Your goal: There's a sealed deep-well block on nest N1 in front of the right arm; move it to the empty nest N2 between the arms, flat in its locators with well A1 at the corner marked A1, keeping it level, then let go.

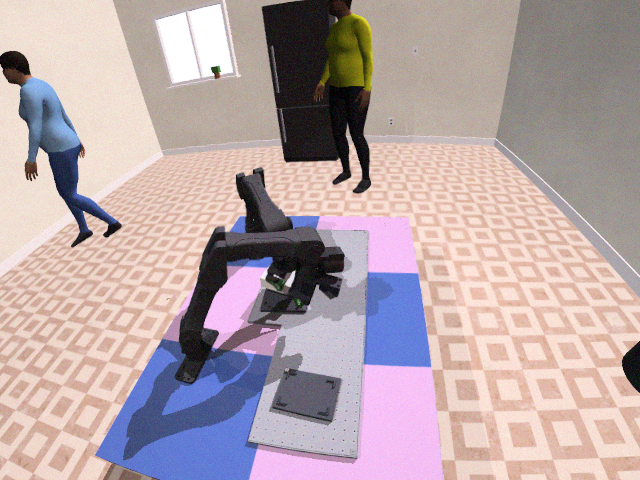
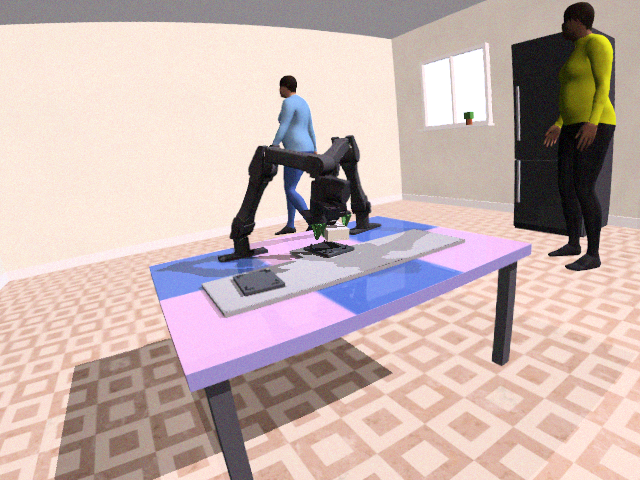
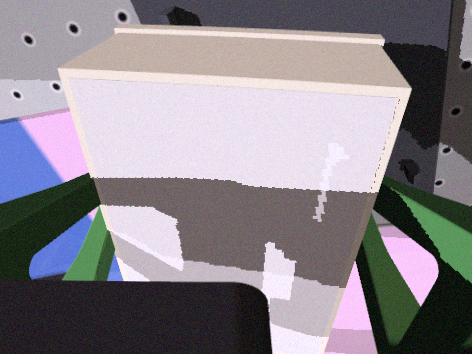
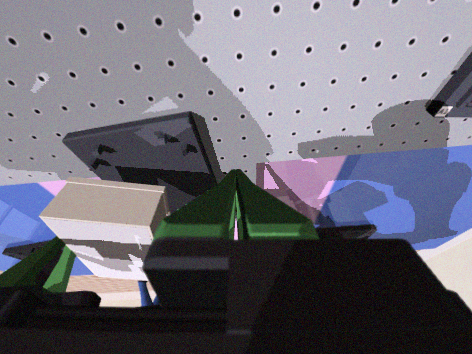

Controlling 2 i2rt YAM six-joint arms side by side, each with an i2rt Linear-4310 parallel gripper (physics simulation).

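Places are measured from the left arm's base along level axes (x ahead, y left, z up), in centimetres.
Pixels of known places: left gripper, fingertip midpoint: [image 1: 284, 281] [image 2: 334, 233] [image 3: 234, 176]; right gripper, fingertip midpoint: [image 1: 299, 306] [image 2: 316, 239] [image 4: 235, 177]; left arm's base, link origin: [image 2: 363, 229]; right arm's base, link origin: [image 1: 198, 354] [image 2: 243, 255] [image 4: 323, 234].
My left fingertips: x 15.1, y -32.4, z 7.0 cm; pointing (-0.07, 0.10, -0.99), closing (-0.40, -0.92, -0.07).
Note:
For each thing: its middle in the pictures, then the offset to it from my left fingertips. Level surfaces: height alone.
- pale sealed block, body centre: [image 3: 235, 215] [image 4: 125, 237] [image 1: 281, 279] [image 2: 332, 230] dz +1.0, dx -1.1, dy +0.3 cm
- dark nest N2, body centre: [image 3: 308, 100] [image 4: 162, 185] [image 1: 285, 297] [image 2: 328, 247] dz -4.6, dx -0.4, dy -3.2 cm
- Nest N1, body centre: [image 1: 307, 393] [image 2: 257, 280] dz -4.8, dx +7.1, dy -39.1 cm
- grey perforated board, surface height: dz -5.7 cm
- pink table, surface height: dz -7.0 cm
The pale sealed block [image 1: 266, 282] [image 2: 337, 234] [image 3: 235, 135] [image 4: 107, 202] is held above the table, looks about level, and hangs over or near the dark nest N2 [image 1: 271, 303] [image 2: 330, 251] [image 4: 135, 135]; its exact offset is unclear. My left gripper [image 3: 234, 176] is shut on the block, a green finger on each side. My right gripper [image 2: 317, 237] [image 4: 235, 177] is shut and empty, fingertips together, beside the block and close to N2. Nest N1 [image 1: 307, 395] [image 2: 258, 281] is empty. No A1 mark is readable on the block or N2.
Both nests stand on a grey perforated board [image 1: 320, 341] [image 2: 217, 299] on the blue and pink table [image 1: 398, 413] [image 2: 289, 325]. The right arm [image 1: 204, 289] reaches across beside the left arm [image 1: 261, 206], their wrists close together. Two people stand beyond the table.

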